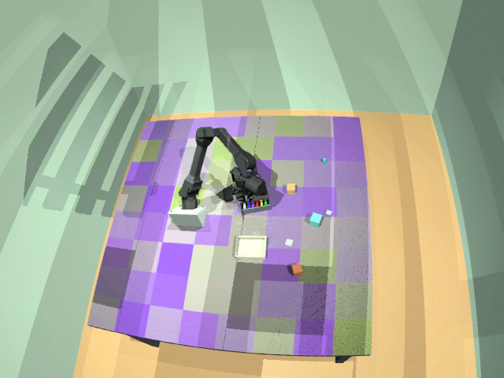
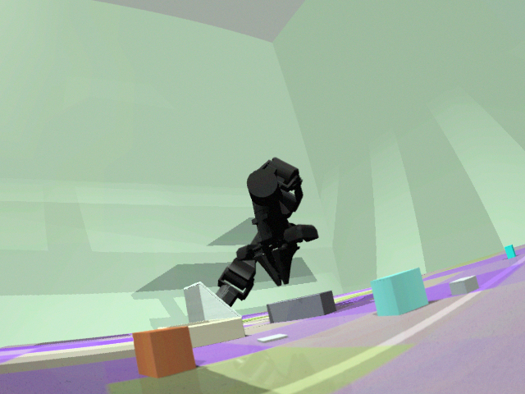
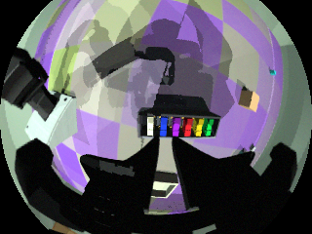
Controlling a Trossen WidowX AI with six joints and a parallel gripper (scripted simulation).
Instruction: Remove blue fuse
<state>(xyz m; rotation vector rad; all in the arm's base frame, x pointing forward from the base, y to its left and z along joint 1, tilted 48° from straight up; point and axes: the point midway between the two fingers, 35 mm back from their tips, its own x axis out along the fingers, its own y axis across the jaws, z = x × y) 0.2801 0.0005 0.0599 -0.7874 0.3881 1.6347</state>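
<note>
Now: the blue fuse 50 mm below my gripper tip. Round my gripper tip: tan cube 180 mm ahead, 120 mm to the left, 50 mm below; then cyan cube 310 mm ahead, 50 mm to the right, 50 mm below; then cream tray 40 mm ahead, 200 mm to the right, 70 mm below.
</note>
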